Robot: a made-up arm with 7 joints. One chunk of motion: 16 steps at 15 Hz.
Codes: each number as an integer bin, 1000 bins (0 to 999) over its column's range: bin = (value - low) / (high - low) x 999, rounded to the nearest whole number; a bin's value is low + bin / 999 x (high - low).
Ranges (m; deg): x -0.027..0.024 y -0.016..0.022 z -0.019..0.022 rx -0.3..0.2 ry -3.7..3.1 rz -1..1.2
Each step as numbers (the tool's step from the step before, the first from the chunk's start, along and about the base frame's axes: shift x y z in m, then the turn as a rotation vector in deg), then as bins.
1 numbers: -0.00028 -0.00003 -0.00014 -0.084 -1.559 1.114
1 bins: 523 420 460 432 315 960
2 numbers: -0.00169 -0.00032 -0.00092 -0.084 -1.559 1.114
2 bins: 496 412 441 432 315 960
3 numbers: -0.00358 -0.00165 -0.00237 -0.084 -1.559 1.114
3 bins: 459 377 405 432 315 960
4 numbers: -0.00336 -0.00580 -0.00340 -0.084 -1.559 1.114
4 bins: 463 268 380 432 315 960
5 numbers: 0.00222 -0.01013 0.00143 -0.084 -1.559 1.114
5 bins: 572 154 498 432 315 960
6 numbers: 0.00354 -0.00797 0.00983 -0.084 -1.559 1.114
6 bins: 598 211 702 432 315 960
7 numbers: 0.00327 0.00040 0.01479 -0.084 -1.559 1.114
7 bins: 593 431 823 432 315 960
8 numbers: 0.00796 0.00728 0.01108 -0.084 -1.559 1.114
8 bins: 685 612 733 432 315 960
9 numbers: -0.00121 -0.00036 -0.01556 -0.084 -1.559 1.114
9 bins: 505 411 84 432 315 960
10 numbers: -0.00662 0.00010 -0.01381 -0.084 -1.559 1.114
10 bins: 399 423 126 432 315 960
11 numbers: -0.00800 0.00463 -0.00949 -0.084 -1.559 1.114
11 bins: 372 542 232 432 315 960
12 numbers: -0.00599 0.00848 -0.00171 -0.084 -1.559 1.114
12 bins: 412 644 421 432 315 960
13 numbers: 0.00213 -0.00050 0.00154 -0.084 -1.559 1.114
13 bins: 571 407 500 432 315 960
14 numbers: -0.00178 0.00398 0.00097 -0.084 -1.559 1.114
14 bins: 494 525 487 432 315 960
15 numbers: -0.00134 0.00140 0.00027 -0.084 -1.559 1.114
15 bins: 503 457 470 432 315 960
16 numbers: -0.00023 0.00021 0.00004 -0.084 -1.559 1.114
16 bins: 524 426 464 432 315 960
